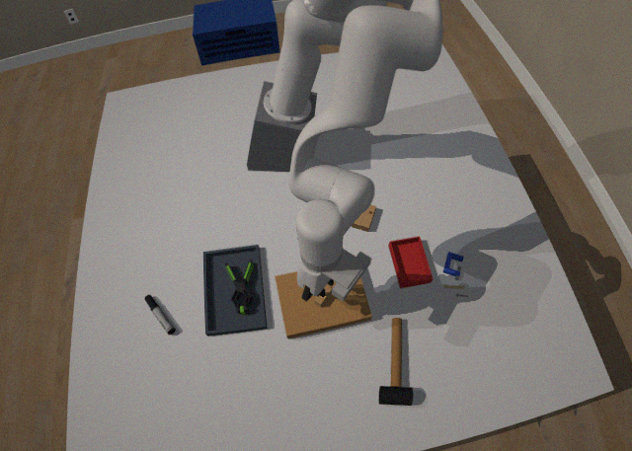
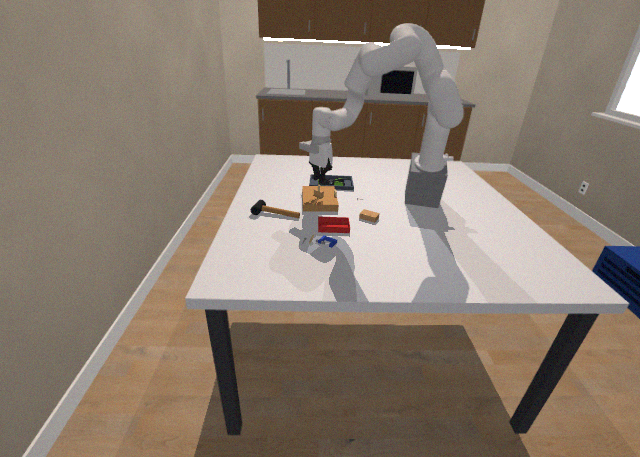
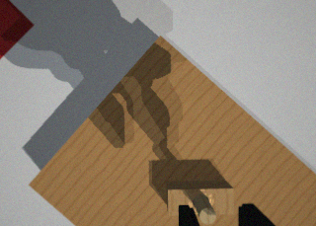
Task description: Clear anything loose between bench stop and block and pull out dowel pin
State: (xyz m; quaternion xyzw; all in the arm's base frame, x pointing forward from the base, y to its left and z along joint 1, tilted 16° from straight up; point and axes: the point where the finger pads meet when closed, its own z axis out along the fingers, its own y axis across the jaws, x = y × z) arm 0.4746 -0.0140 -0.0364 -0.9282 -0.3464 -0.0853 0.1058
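The dowel pin is 6 cm below my hand. Also, from my hand: red box 23 cm to the left, 11 cm below, 4 cm behind; grey tray 21 cm to the right, 11 cm below, 8 cm behind; small wooden block 8 cm below.
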